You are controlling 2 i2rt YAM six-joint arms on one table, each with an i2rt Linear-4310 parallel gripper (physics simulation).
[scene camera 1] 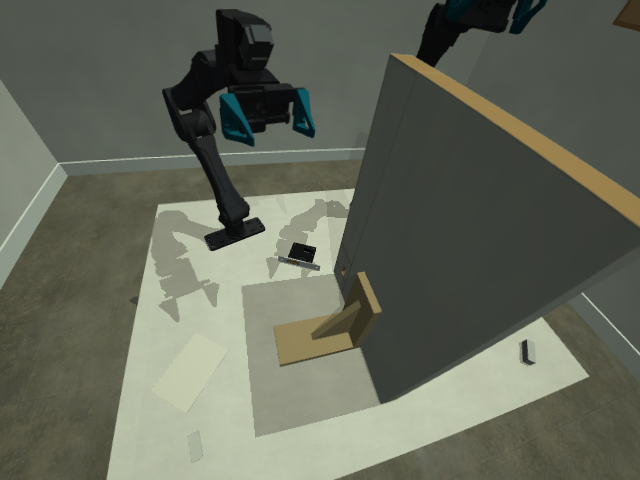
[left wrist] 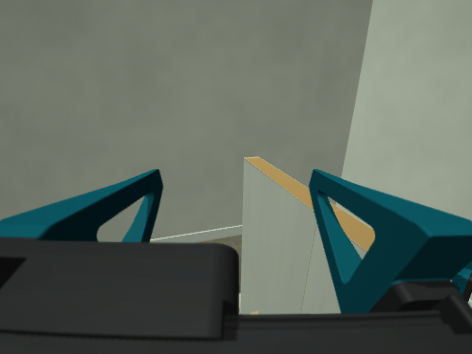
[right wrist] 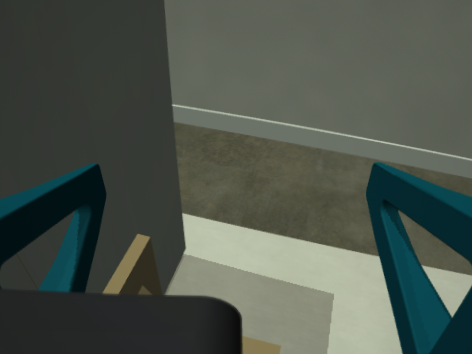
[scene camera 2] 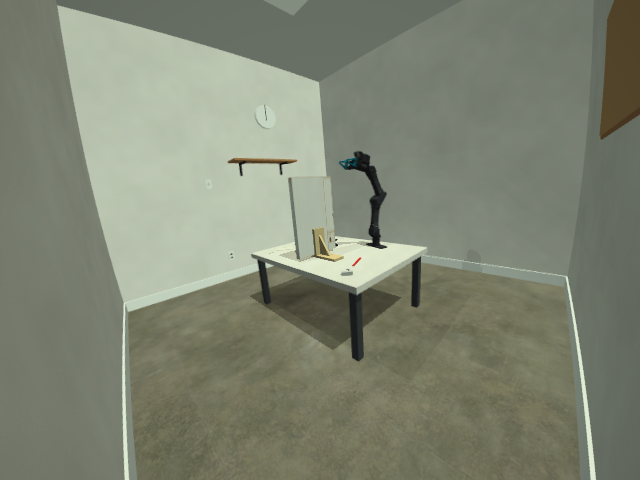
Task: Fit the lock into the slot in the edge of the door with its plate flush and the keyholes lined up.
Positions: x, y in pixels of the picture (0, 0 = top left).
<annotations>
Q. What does my right gripper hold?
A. Nothing.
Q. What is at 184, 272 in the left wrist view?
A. My left gripper.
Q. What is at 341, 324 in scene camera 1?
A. A wooden bracket.
</annotations>
